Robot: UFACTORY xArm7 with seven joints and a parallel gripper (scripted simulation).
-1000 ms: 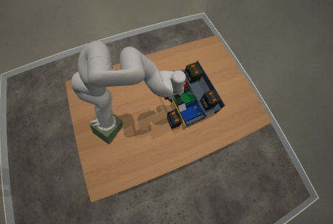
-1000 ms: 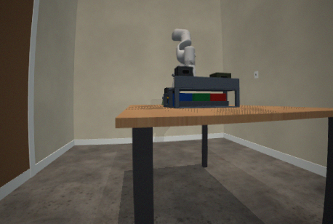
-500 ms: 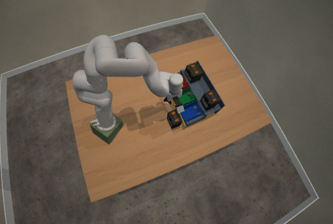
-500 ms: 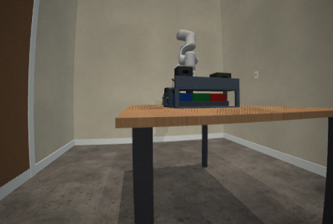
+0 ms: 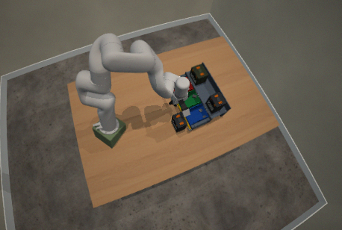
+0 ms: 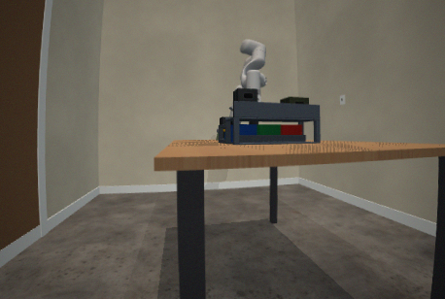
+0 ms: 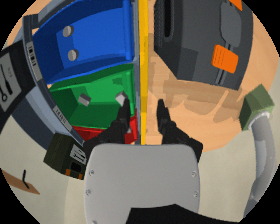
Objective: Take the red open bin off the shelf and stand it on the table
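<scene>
The yellow line is 3 cm below my hand. The rest, counted from my hand: red bin: 12 cm to the left, 10 cm ahead, 5 cm below; then green bin: 10 cm ahead, 5 cm below, 1 cm to the left; then blue bin: 11 cm ahead, 10 cm to the right, 5 cm below.
</scene>
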